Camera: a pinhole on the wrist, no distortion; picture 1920 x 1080 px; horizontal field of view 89.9 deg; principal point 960.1 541.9 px. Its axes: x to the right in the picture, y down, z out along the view. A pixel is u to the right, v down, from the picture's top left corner.
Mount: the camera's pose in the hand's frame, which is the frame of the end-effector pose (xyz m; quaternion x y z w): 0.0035 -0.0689 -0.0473 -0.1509 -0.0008 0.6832 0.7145
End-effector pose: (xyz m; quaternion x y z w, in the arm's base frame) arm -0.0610 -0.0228 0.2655 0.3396 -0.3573 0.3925 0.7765
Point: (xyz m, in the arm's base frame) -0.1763 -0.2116 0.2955
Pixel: 1057 695
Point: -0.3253 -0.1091 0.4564
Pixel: 1622 365
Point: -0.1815 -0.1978 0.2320
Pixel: 1072 939
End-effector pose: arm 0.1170 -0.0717 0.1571 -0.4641 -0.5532 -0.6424 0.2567
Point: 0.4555 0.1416 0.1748
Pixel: 1462 596
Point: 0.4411 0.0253 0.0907
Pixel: 1588 932
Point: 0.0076 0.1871 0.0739
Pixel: 176 200
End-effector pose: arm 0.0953 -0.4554 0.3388 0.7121 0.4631 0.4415 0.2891
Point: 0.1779 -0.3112 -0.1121
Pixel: outside the picture
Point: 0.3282 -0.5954 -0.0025
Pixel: 601 812
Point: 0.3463 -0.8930 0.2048
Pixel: outside the picture
